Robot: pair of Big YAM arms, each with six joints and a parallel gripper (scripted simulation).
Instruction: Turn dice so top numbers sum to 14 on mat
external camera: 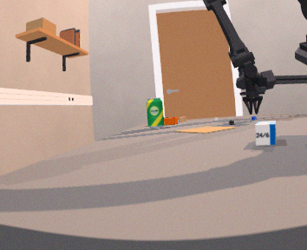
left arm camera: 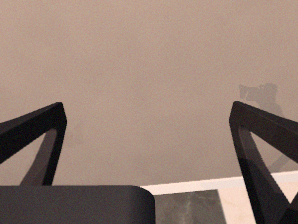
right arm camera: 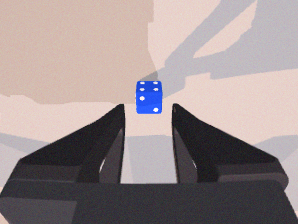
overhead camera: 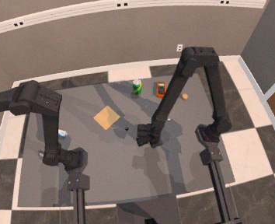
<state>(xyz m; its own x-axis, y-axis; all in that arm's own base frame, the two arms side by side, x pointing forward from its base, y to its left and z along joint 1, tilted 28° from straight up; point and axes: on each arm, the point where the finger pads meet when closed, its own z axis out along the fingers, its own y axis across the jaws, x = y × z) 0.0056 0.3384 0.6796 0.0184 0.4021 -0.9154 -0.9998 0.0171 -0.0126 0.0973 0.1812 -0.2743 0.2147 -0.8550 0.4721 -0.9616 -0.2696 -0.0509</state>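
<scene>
The blue die lies 30 mm below my right hand. From my right hand the other things lie so: mat 260 mm ahead, 280 mm to the left, 30 mm below; then black die 150 mm ahead, 150 mm to the left, 30 mm below.
</scene>
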